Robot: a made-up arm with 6 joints. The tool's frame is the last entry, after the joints. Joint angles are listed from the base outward. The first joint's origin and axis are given. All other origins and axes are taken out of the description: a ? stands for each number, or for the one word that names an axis. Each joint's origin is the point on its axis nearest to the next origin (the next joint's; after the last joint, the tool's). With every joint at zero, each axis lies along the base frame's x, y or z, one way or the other. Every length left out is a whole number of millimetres.
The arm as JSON. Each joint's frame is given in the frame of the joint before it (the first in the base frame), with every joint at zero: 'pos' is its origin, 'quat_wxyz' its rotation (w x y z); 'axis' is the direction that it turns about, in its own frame. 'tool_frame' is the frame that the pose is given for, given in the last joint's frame.
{
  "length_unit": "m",
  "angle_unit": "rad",
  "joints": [
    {
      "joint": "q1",
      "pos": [
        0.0,
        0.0,
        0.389
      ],
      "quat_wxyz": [
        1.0,
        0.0,
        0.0,
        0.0
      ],
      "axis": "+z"
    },
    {
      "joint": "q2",
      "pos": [
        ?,
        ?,
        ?
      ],
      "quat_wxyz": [
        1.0,
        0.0,
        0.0,
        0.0
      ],
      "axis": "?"
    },
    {
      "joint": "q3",
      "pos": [
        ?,
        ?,
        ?
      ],
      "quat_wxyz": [
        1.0,
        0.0,
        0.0,
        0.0
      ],
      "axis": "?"
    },
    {
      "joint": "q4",
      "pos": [
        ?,
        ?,
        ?
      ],
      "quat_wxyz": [
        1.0,
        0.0,
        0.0,
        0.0
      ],
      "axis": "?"
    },
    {
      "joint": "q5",
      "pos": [
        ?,
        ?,
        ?
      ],
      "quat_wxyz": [
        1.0,
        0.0,
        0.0,
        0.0
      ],
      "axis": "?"
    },
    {
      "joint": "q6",
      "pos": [
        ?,
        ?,
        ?
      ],
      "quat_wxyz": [
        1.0,
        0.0,
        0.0,
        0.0
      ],
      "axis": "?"
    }
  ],
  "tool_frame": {
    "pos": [
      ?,
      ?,
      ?
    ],
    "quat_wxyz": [
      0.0,
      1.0,
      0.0,
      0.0
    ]
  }
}
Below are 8 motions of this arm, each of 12 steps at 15 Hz.
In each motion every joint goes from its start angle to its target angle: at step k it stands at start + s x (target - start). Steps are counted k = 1, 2, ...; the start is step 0. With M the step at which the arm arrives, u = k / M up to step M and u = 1 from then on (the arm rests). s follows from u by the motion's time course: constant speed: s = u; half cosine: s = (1 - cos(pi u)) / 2; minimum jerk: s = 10 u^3 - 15 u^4 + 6 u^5.
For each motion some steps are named. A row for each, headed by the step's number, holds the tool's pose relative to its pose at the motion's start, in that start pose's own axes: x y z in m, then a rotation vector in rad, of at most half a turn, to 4 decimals.
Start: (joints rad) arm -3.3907 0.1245 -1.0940 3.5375 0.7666 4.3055
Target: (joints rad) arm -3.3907 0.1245 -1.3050 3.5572 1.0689 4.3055
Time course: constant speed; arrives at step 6
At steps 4, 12:
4: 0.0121 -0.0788 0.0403 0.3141 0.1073 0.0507
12: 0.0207 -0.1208 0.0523 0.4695 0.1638 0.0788

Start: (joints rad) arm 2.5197 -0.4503 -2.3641 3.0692 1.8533 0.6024
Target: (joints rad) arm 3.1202 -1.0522 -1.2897 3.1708 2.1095 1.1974
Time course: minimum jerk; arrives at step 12
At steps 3, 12:
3: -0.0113 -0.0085 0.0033 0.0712 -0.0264 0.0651
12: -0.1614 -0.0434 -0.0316 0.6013 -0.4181 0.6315

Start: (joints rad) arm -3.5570 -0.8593 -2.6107 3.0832 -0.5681 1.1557
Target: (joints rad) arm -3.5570 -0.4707 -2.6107 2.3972 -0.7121 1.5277
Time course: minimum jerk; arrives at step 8
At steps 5, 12:
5: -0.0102 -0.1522 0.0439 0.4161 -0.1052 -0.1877
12: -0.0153 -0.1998 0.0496 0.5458 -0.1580 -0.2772

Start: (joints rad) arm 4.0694 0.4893 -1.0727 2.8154 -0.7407 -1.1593
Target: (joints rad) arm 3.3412 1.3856 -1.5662 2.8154 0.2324 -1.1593
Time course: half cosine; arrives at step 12
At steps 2, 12:
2: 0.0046 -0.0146 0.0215 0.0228 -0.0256 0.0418
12: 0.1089 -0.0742 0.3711 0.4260 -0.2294 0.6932

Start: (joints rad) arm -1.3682 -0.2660 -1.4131 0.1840 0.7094 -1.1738
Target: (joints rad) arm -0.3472 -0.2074 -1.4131 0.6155 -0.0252 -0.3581
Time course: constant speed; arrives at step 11
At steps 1, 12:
1: 0.0315 -0.0102 -0.0017 0.0033 0.1091 0.0564
12: 0.2298 -0.1533 -0.1187 0.6079 0.8981 0.8718

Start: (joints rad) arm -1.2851 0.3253 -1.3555 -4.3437 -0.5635 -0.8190
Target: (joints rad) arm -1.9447 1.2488 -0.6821 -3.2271 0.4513 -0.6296
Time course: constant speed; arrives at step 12
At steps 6, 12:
6: -0.1599 0.2647 0.0977 -0.6542 -0.3782 0.6813
12: -0.2922 0.4320 0.0065 -1.1712 -0.0274 1.5341

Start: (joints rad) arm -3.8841 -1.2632 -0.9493 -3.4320 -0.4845 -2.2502
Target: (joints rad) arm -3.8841 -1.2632 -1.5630 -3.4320 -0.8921 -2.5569
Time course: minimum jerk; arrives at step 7
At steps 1, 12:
1: 0.0028 -0.0015 -0.0017 0.0010 0.0054 -0.0052
12: 0.0941 -0.0469 -0.1004 0.0230 0.2246 -0.1952

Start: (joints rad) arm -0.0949 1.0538 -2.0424 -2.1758 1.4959 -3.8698
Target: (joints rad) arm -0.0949 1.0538 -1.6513 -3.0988 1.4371 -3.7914
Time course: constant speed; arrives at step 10
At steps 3, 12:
3: -0.0144 -0.0129 -0.0290 0.2662 0.1030 -0.0861
12: -0.0584 -0.0187 -0.1339 0.9434 0.2478 -0.2180

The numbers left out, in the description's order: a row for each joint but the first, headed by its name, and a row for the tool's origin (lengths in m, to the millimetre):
q2: xyz 0.0 0.0 0.0, axis +y
q3: xyz 0.055 0.0 0.295, axis +y
q4: xyz 0.051 0.0 -0.227, axis -z
q5: xyz 0.0 0.0 0.0, axis +y
q6: xyz 0.106 0.0 -0.135, axis -z
tool: xyz 0.0 0.0 0.0

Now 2 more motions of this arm.
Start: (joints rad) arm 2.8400 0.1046 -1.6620 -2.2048 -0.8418 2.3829
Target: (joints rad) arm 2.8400 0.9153 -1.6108 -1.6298 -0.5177 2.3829
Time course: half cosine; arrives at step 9
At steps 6, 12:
6: -0.0900 0.1201 0.1995 -0.1029 -0.1420 0.7031
12: -0.1552 0.1613 0.2535 -0.2178 -0.2049 0.9314

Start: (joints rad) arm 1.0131 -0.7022 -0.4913 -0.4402 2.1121 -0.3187
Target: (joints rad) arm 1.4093 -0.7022 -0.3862 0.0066 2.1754 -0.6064
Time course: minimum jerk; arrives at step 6
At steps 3, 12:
3: 0.0118 -0.0457 0.0056 0.0297 -0.0120 -0.3813
12: 0.0090 -0.0881 0.0179 0.0652 -0.0650 -0.7526

